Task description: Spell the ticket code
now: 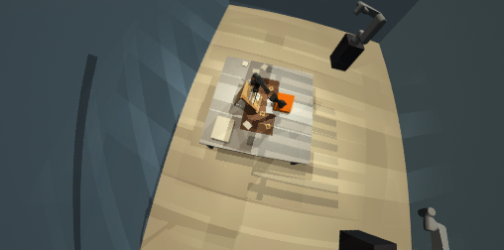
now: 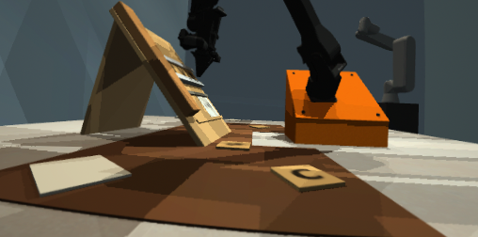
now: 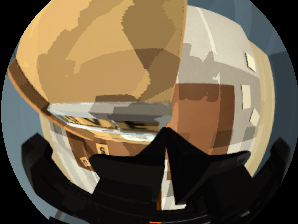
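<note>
Right now the e tile is 30 mm to the left of my gripper tip, 10 mm below it and 10 mm ahead of it. The rest, counted from my gripper tip: u tile 150 mm to the left, 30 mm ahead, 10 mm below; then tan tile marked v 100 mm to the left, 20 mm ahead, 10 mm below; then brown mat 170 mm below, 140 mm behind, 100 mm to the left.
</note>
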